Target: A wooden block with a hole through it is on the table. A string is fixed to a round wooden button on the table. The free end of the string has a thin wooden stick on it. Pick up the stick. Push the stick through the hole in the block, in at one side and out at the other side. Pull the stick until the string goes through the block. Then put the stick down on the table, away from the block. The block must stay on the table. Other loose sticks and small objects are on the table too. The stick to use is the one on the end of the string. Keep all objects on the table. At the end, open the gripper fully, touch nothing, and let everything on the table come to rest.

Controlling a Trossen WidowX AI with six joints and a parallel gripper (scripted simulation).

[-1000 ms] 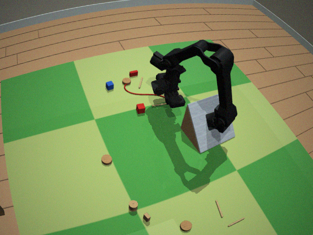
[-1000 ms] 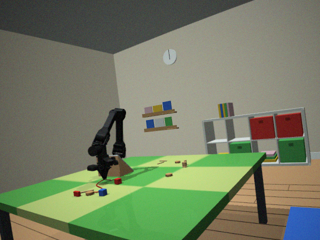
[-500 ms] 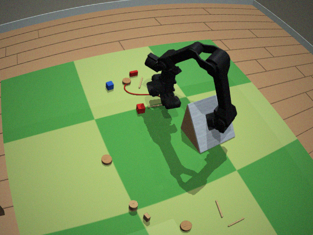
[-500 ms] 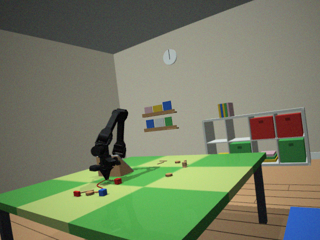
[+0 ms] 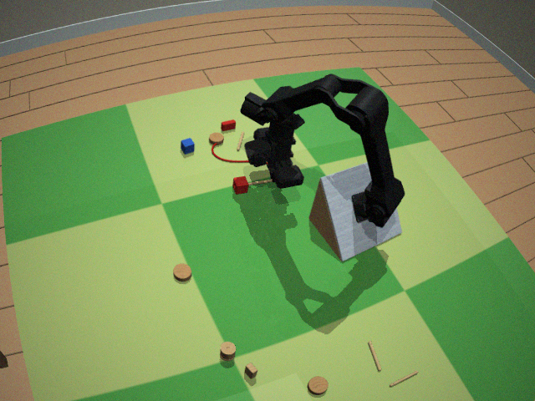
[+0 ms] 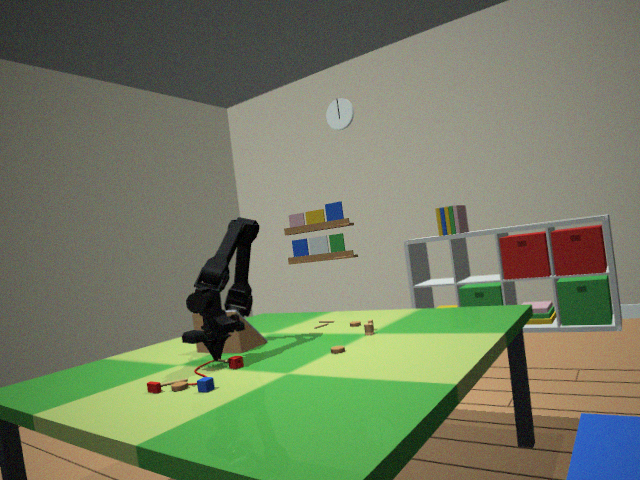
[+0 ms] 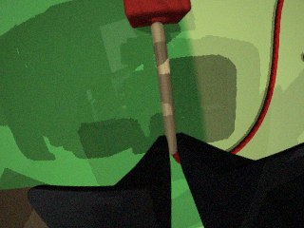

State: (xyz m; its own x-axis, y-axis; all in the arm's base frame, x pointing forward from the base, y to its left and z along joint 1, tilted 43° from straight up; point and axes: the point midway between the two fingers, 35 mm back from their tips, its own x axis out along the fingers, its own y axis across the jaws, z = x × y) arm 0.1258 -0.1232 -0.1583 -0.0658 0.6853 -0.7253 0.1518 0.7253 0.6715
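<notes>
Right now the red block is 80 mm ahead of my gripper tip and 10 mm to the right of it. From my gripper tip the other things lie so: blue block (200 mm to the right, 150 mm ahead); then thin wooden stick (10 mm ahead); then round wooden button (200 mm to the right, 70 mm ahead, 10 mm below).
</notes>
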